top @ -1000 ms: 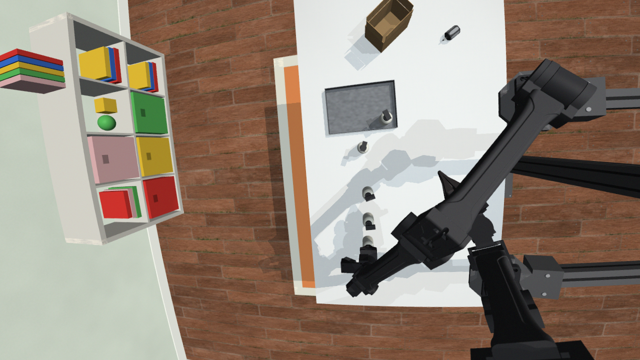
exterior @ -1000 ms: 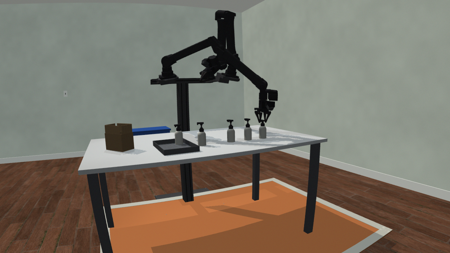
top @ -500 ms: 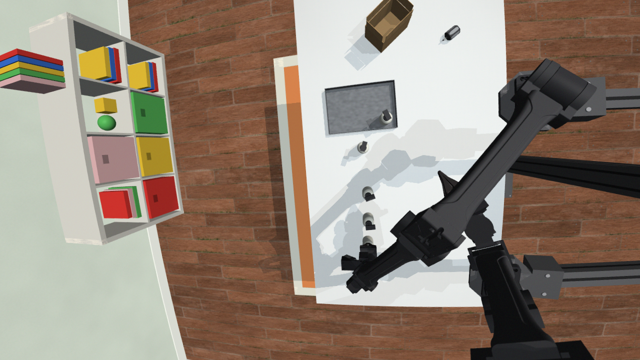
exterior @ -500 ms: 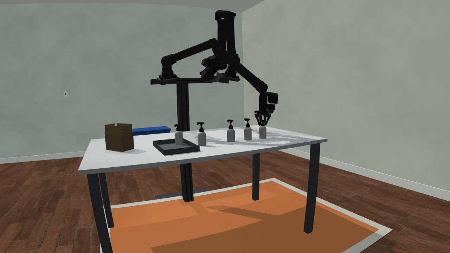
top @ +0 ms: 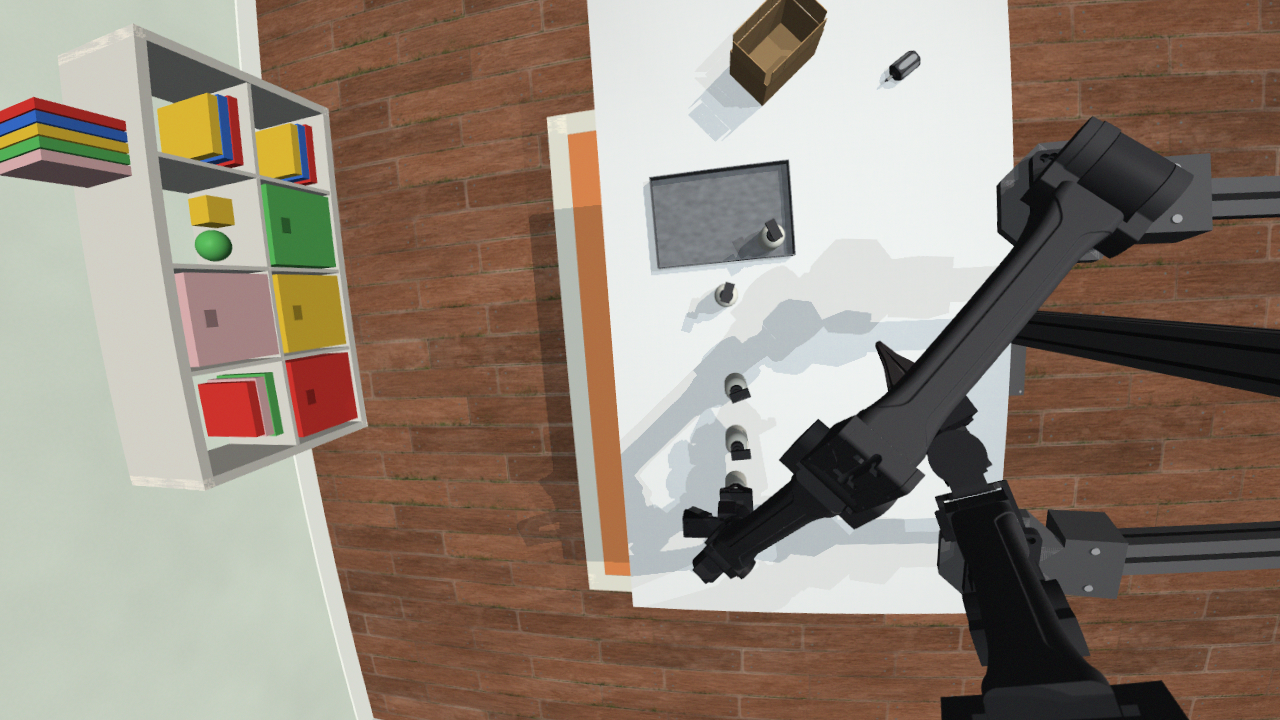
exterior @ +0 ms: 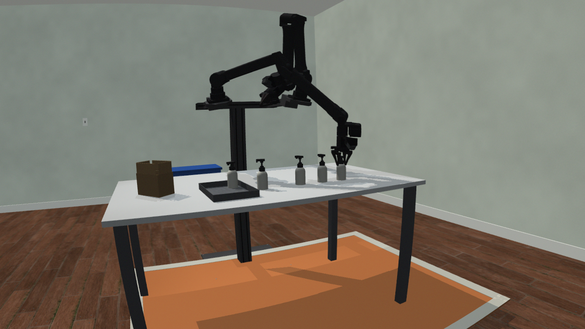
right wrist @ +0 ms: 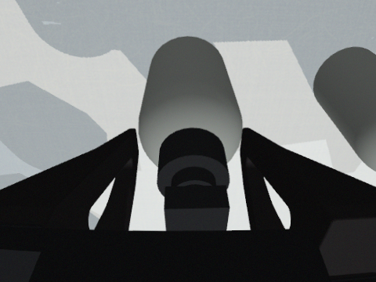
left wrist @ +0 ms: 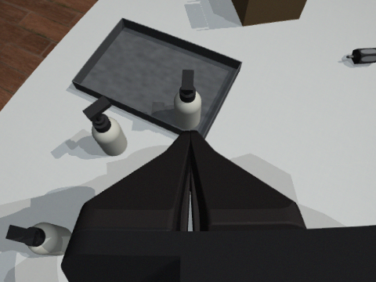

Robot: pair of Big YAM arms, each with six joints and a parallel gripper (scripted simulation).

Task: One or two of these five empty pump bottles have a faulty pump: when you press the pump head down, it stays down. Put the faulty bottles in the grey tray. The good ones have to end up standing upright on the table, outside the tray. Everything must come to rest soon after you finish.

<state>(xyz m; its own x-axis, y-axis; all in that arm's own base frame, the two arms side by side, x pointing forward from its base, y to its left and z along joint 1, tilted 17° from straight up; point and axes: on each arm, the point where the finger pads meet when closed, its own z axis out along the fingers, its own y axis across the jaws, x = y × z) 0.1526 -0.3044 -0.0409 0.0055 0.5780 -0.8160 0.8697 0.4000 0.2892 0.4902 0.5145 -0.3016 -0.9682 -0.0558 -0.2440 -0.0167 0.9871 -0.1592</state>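
The grey tray is 610 mm to the right of my right hand, 80 mm ahead of it and 70 mm below it.
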